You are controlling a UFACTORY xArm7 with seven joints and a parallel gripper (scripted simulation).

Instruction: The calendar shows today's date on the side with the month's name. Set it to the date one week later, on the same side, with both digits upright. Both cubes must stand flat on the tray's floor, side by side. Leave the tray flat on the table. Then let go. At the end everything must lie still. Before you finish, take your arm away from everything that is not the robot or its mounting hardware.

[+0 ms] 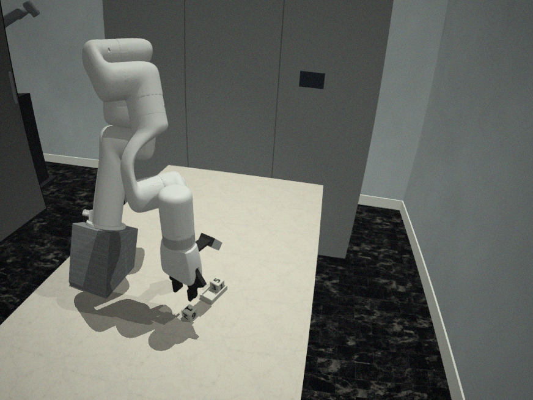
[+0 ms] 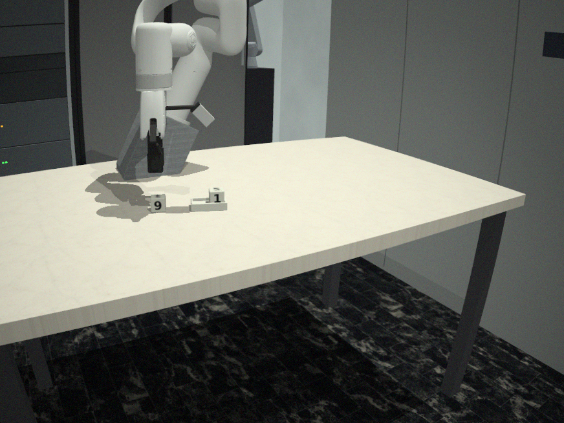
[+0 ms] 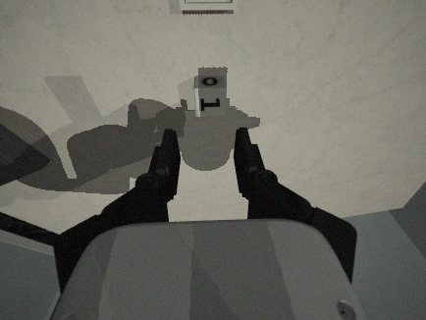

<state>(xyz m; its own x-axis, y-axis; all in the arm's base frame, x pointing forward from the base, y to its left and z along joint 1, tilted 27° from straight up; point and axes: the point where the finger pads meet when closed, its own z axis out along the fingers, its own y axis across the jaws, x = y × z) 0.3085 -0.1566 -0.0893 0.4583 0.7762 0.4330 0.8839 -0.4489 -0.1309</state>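
The digit cube lies 90 mm below my hand. From my hand the other things lie so: tray: 100 mm to the left, 100 mm below, 50 mm ahead.
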